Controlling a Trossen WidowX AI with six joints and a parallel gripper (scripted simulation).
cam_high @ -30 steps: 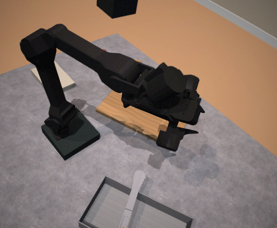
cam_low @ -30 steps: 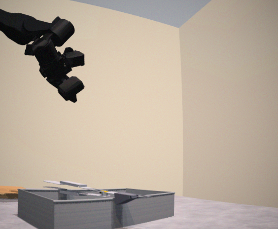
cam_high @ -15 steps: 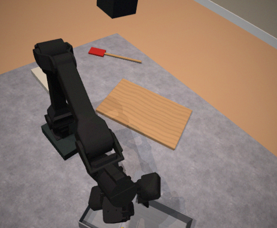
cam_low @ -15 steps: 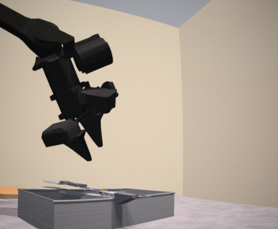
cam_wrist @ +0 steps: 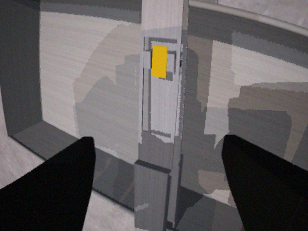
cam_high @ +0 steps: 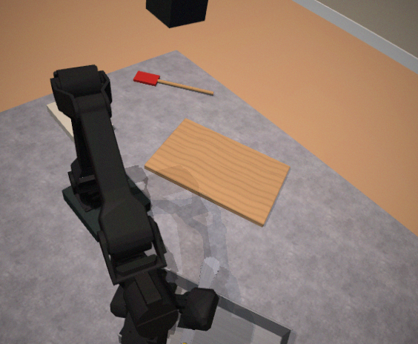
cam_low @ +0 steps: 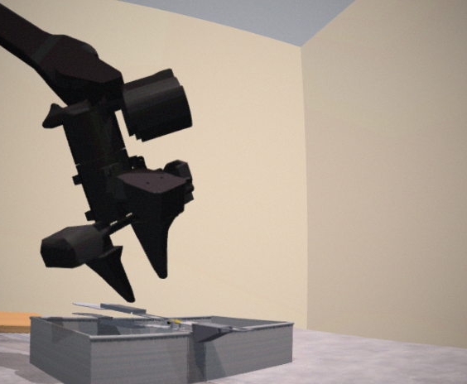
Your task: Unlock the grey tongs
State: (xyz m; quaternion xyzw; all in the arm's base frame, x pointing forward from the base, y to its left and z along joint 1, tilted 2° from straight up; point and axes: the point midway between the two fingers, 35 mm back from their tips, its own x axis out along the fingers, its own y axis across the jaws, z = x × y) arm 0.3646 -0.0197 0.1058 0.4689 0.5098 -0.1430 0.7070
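Now: gripper tip 30 mm short of the yellow lock piece, 10 mm to the left of it and 30 mm above it. From my gripper tip the other things lie so: grey roasting tin 30 mm ahead, 50 mm to the left, 70 mm below; then wooden board 320 mm behind, 370 mm to the left, 90 mm below; then cream block 680 mm behind, 120 mm to the left, 90 mm below.
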